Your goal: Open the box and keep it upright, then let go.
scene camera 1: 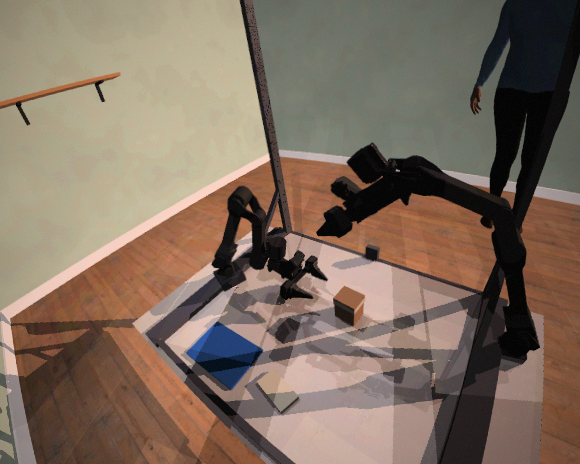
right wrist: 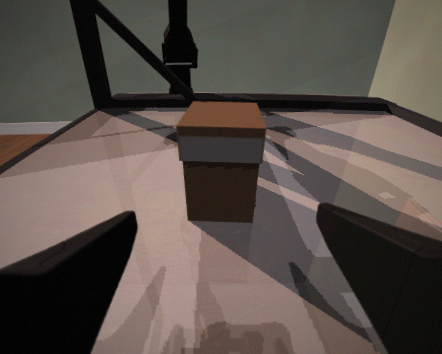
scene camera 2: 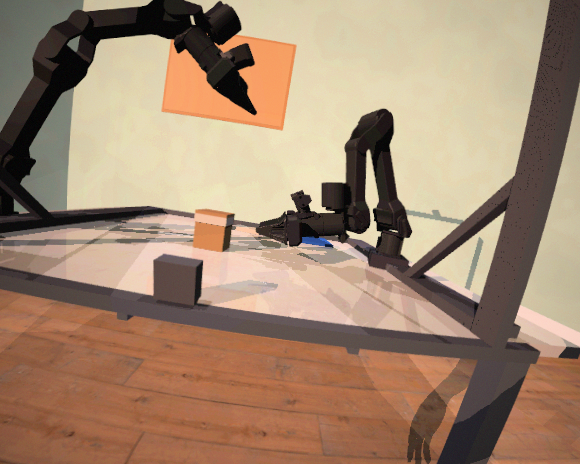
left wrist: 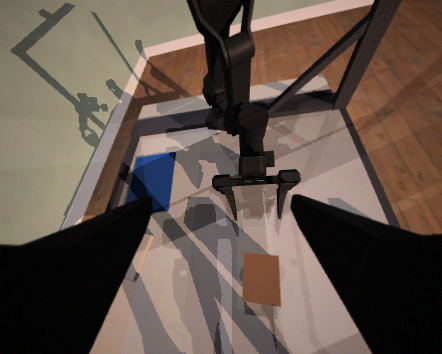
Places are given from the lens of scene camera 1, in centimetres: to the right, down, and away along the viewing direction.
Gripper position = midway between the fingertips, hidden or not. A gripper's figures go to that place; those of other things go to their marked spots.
my left gripper (scene camera 1: pixel 326 228): 9, -1, 66
my right gripper (scene camera 1: pixel 320 288): 10, 19, 86
